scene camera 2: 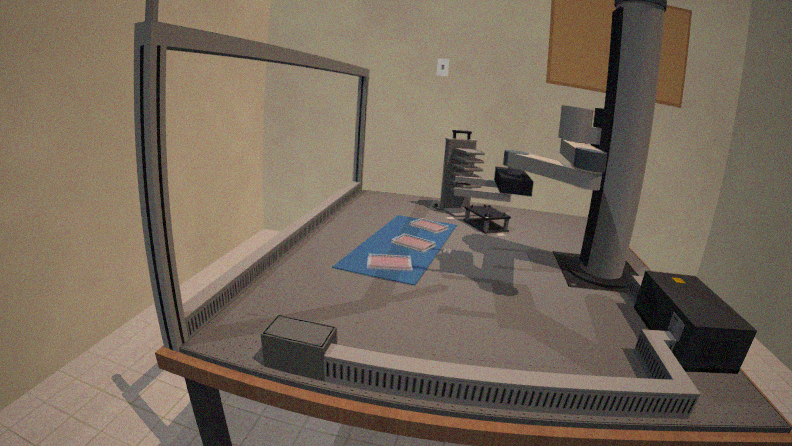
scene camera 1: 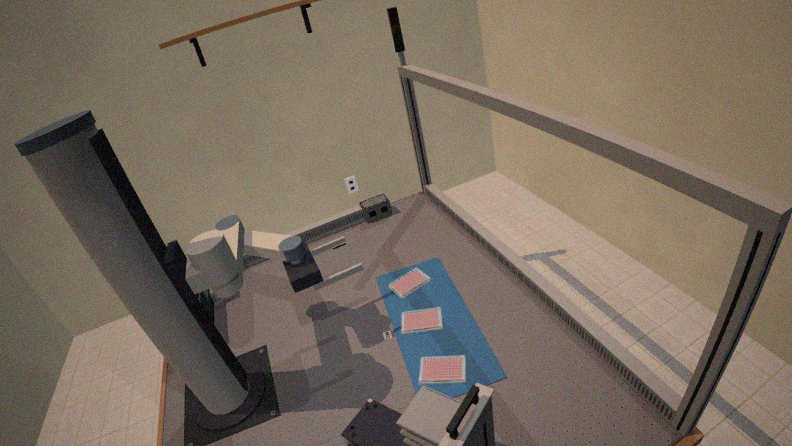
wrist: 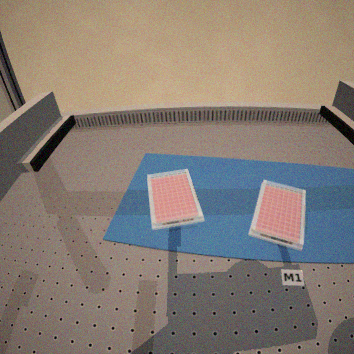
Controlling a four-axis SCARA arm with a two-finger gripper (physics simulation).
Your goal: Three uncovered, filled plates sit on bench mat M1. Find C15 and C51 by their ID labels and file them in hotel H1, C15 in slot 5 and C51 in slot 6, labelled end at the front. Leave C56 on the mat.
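Where they show: gripper, between the fingertips: point(scene camera 2: 454, 184) point(scene camera 1: 353, 252) point(wrist: 199, 93); arm's base, origin of its link: point(scene camera 2: 599, 275) point(scene camera 1: 230, 397).
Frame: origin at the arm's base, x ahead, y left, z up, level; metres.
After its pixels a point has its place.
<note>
Three uncovered plates with pink wells lie apart on blue mat M1 point(scene camera 1: 481, 362) point(scene camera 2: 354, 261) point(wrist: 225, 175): an end plate point(scene camera 1: 410, 282) {x 0.686, y 0.141, z 0.029 m} point(scene camera 2: 389, 262) {x 0.683, y 0.168, z 0.030 m} point(wrist: 175, 199) {x 0.669, y 0.143, z 0.030 m}, turned at an angle, a middle plate point(scene camera 1: 421, 320) {x 0.643, y -0.043, z 0.028 m} point(scene camera 2: 412, 242) {x 0.646, y -0.027, z 0.027 m} point(wrist: 280, 212) {x 0.634, y -0.032, z 0.029 m}, and a plate nearest the hotel point(scene camera 1: 442, 369) {x 0.614, y -0.243, z 0.027 m} point(scene camera 2: 429, 224) {x 0.613, y -0.236, z 0.029 m}. Small dark marks show on the near ends of the two plates in the wrist view, too small to read. Hotel H1 point(scene camera 1: 483, 397) {x 0.581, y -0.552, z 0.328 m} point(scene camera 2: 450, 172) {x 0.567, y -0.531, z 0.181 m} stands beyond the mat's end; its slot labels do not show. My gripper point(scene camera 1: 353, 253) {x 0.525, y 0.109, z 0.261 m} point(scene camera 2: 455, 186) {x 0.525, y 0.109, z 0.261 m} point(wrist: 199, 93) {x 0.525, y 0.109, z 0.261 m} is open and empty, raised above the bench beside the mat.
A low dark stand point(scene camera 1: 372, 423) {x 0.383, y -0.334, z 0.073 m} point(scene camera 2: 487, 212) {x 0.396, y -0.347, z 0.073 m} is beside the hotel. A grey box point(scene camera 1: 375, 207) {x 0.742, y 0.630, z 0.076 m} point(scene camera 2: 299, 335) {x 0.743, y 0.682, z 0.088 m} sits at a bench corner by slotted ducting point(scene camera 2: 498, 382) {x 0.395, y 0.704, z 0.072 m}. A black cabinet point(scene camera 2: 698, 321) {x -0.057, y 0.527, z 0.128 m} is near the arm's column point(scene camera 1: 138, 265) {x 0.034, y -0.067, z 0.564 m} point(scene camera 2: 631, 138) {x 0.014, y 0.074, z 0.462 m}. A frame point(scene camera 1: 581, 135) {x 1.004, y -0.311, z 0.608 m} edges the bench.
</note>
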